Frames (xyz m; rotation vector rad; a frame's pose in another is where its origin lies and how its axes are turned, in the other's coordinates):
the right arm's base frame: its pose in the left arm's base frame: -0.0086 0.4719 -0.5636 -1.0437 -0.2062 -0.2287
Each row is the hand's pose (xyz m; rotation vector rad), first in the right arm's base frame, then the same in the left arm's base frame.
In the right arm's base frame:
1: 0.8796 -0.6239 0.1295 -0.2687 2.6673 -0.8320
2: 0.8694 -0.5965 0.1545 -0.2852 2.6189 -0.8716
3: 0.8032 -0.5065 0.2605 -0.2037 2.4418 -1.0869
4: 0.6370 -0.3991 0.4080 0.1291 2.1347 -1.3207
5: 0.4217 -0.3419 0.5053 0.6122 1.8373 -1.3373
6: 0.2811 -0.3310 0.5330 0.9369 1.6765 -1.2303
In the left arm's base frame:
1: 0.6486 0.2050 0.2590 -0.0941 1.8629 -2.1267
2: 0.6451 0.2410 0.2456 -0.1305 1.8074 -2.1523
3: 0.6009 0.3827 0.2045 -0.1159 1.5307 -2.2613
4: 0.4635 0.5778 0.1417 0.0668 1.0742 -2.2609
5: 0.2678 0.7093 0.0824 0.3561 0.7195 -2.0295
6: 0.1347 0.7512 0.0481 0.5505 0.5827 -1.7952

